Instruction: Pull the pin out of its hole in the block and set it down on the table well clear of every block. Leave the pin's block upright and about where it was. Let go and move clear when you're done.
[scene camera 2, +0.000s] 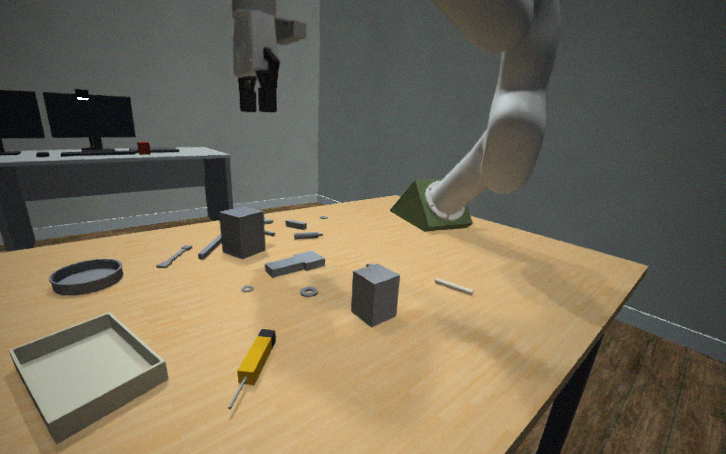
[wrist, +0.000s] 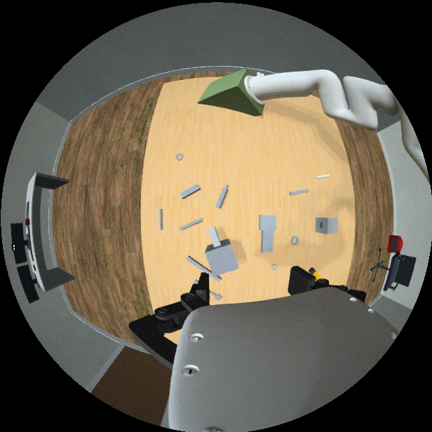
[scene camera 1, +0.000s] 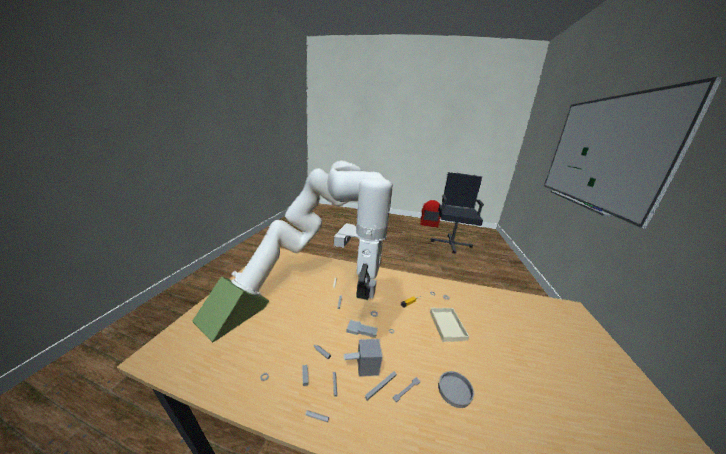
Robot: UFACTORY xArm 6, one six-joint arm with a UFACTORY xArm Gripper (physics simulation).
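Pixels of known places: gripper, fingertip midpoint: [scene camera 2: 257, 112] [scene camera 1: 366, 287]; arm's base, link origin: [scene camera 2: 444, 201] [scene camera 1: 245, 288].
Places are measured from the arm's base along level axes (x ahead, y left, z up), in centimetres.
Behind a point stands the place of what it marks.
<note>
The pin's block [scene camera 1: 369, 358] {x 55.3, y -10.3, z 0.8 cm} [scene camera 2: 242, 232] {x 55.6, y -3.1, z -1.9 cm} [wrist: 223, 257] is a grey cube standing upright on the table. The light grey pin [scene camera 1: 351, 356] {x 49.6, y -9.7, z -1.9 cm} [wrist: 214, 236] sticks out sideways from one face; the block hides it in the scene camera 2 view. My gripper [scene camera 1: 366, 291] {x 50.9, y -4.9, z 21.4 cm} [scene camera 2: 258, 107] {x 50.9, y -4.9, z 21.4 cm} [wrist: 251, 283] is open and empty, pointing down high above the table, apart from the block and pin. A second grey block [scene camera 2: 374, 295] {x 46.2, y 29.2, z -2.5 cm} [wrist: 326, 225] stands upright elsewhere, with a hole visible in the wrist view; the gripper largely hides it in the scene camera 1 view.
A flat stepped grey piece [scene camera 1: 361, 328] {x 47.9, y 5.3, z -6.0 cm} [scene camera 2: 295, 263] {x 48.7, y 7.3, z -6.0 cm} [wrist: 268, 232] lies near the pin's block. Several loose bars and rings lie around. A yellow screwdriver [scene camera 1: 409, 301] {x 62.5, y 27.3, z -6.0 cm} [scene camera 2: 256, 357] {x 62.8, y 29.2, z -5.9 cm}, a shallow tray [scene camera 2: 107, 405] {x 77.0, y 28.0, z -6.6 cm}, a round dish [scene camera 2: 85, 288] {x 81.5, y -0.6, z -6.7 cm} and a pale rod [scene camera 2: 454, 286] {x 26.9, y 27.8, z -6.9 cm} [wrist: 323, 176] are also on the table.
</note>
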